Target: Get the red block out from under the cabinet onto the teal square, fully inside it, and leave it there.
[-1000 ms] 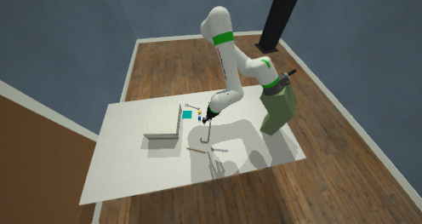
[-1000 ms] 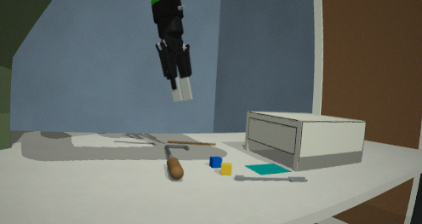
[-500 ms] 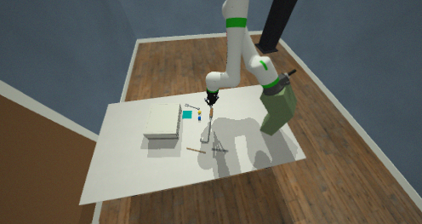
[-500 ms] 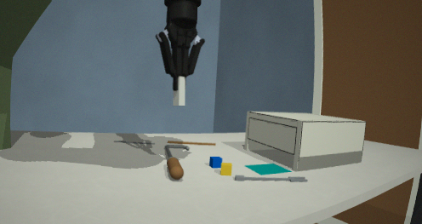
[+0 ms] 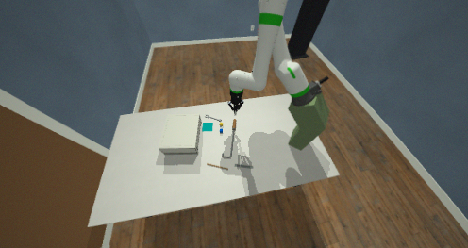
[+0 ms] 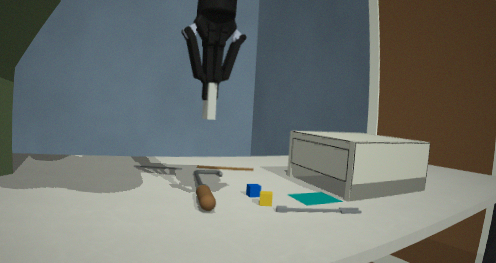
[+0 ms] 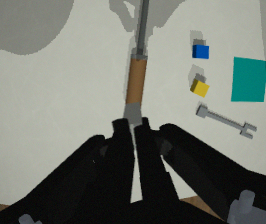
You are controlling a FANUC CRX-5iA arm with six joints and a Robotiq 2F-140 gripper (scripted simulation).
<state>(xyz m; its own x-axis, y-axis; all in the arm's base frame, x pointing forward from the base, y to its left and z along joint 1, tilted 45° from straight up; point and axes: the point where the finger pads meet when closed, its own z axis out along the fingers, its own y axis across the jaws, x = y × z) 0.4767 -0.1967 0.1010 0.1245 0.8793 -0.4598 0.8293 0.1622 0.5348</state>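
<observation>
Now: the yellow cube 190 mm below my hand, 120 mm ahead of it and 30 mm to the right of it. Round my hand: blue block (190 mm below, 140 mm ahead, 30 mm to the left); grey wrench (200 mm below, 180 mm ahead, 130 mm to the right); hooked tool (190 mm below, 120 mm to the left, 90 mm ahead).
</observation>
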